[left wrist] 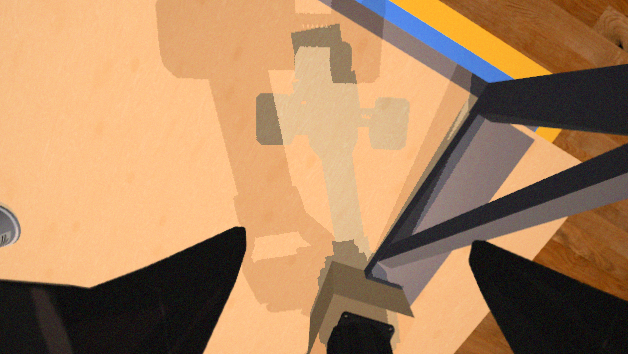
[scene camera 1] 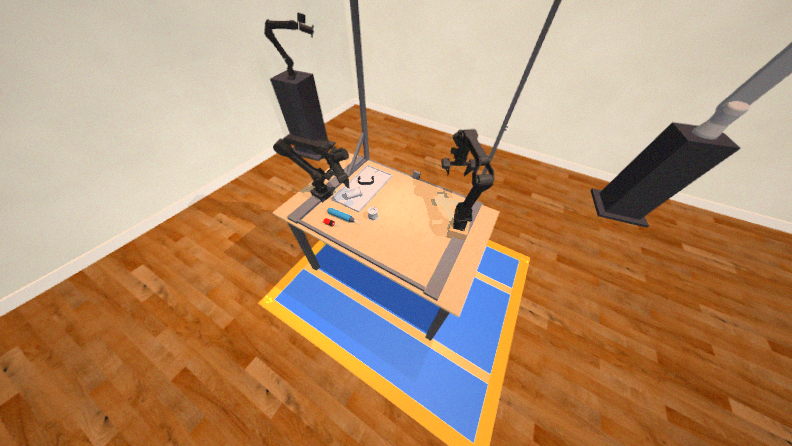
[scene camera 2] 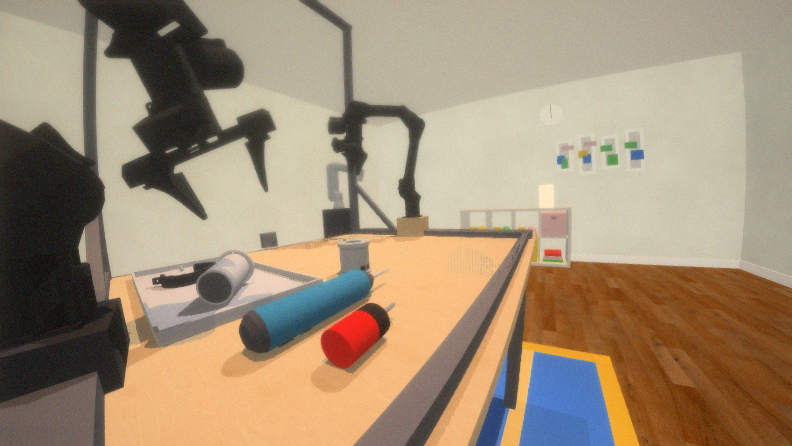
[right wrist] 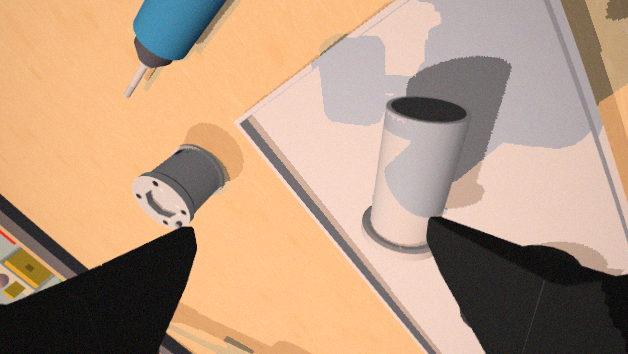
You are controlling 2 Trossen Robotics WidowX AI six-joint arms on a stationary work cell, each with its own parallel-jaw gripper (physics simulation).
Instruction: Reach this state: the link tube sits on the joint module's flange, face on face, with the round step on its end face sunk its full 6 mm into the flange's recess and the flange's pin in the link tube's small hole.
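Seen in the pictures: left gripper, fingertip midpoint: [left wrist: 356, 244] [scene camera 1: 456, 175] [scene camera 2: 354, 173]; right gripper, fingertip midpoint: [scene camera 1: 347, 185] [scene camera 2: 236, 205] [right wrist: 312, 232]; left arm's base, link origin: [left wrist: 359, 339] [scene camera 1: 459, 225] [scene camera 2: 412, 217]; right arm's base, link origin: [scene camera 1: 321, 189] [scene camera 2: 36, 328].
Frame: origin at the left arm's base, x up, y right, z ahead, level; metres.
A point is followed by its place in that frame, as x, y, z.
The grey joint module [scene camera 1: 372, 212] {-0.013, -0.072, 0.509} [scene camera 2: 353, 255] {-0.034, -0.070, 0.539} [right wrist: 182, 172] {-0.035, -0.060, 0.542} stands upright on the table, its holed flange face up; part of it shows at the left edge of the left wrist view [left wrist: 7, 227] {-0.059, -0.043, 0.488}. The pale link tube [scene camera 1: 353, 193] {-0.025, 0.046, 0.692} [scene camera 2: 230, 277] {-0.032, 0.016, 0.722} [right wrist: 417, 165] {-0.016, 0.048, 0.719} lies on its side in the tray [scene camera 1: 374, 187] {-0.069, 0.193, 0.608} [scene camera 2: 193, 329] {-0.066, -0.022, 0.794}, apart from the module; its stepped end face is hidden in the right wrist view. My right gripper [scene camera 2: 235, 203] {0.067, 0.010, 0.704} [right wrist: 312, 232] {0.067, 0.010, 0.704} is open and empty above the tray and module. My left gripper [scene camera 1: 457, 172] {0.183, 0.198, 0.099} [left wrist: 356, 244] {0.183, 0.198, 0.099} is open and empty, high over the table's other side.
A black curved handle [scene camera 1: 365, 180] {-0.047, 0.195, 0.675} [scene camera 2: 180, 277] {-0.051, 0.189, 0.724} lies in the tray beside the tube. A blue cylindrical tool [scene camera 1: 339, 214] {-0.035, -0.139, 0.697} [scene camera 2: 310, 310] {-0.046, -0.143, 0.732} [right wrist: 175, 25] {-0.035, -0.120, 0.657} and a short red one [scene camera 1: 328, 222] {-0.044, -0.211, 0.732} [scene camera 2: 351, 337] {-0.044, -0.211, 0.760} lie near the module. Frame posts rise at the table's far edge.
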